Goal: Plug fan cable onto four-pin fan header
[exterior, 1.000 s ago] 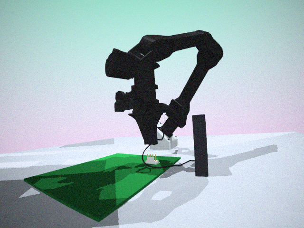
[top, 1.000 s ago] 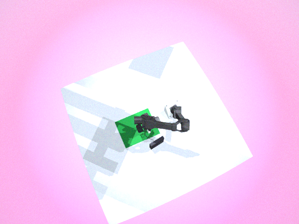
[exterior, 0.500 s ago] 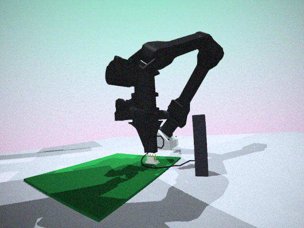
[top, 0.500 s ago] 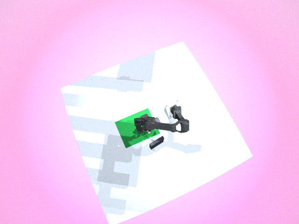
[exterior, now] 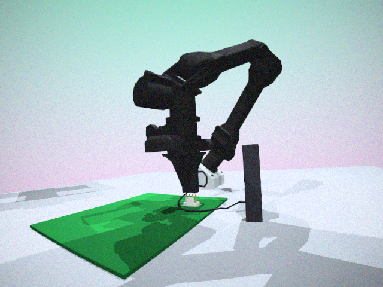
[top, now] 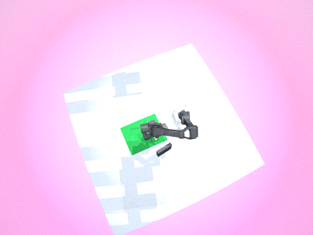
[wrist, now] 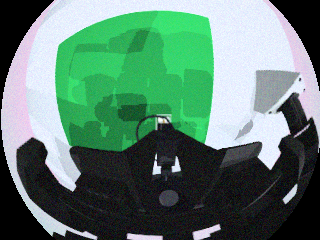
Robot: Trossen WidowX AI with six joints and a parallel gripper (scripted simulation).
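Right now my gripper tip is 7 cm to the left of the green board, 7 cm short of it and 6 cm above it. The rest, counted from my gripper tip: black fan plug (1 cm to the left, 1 cm above); then fan (13 cm to the left, 2 cm above, 1 cm ahead).
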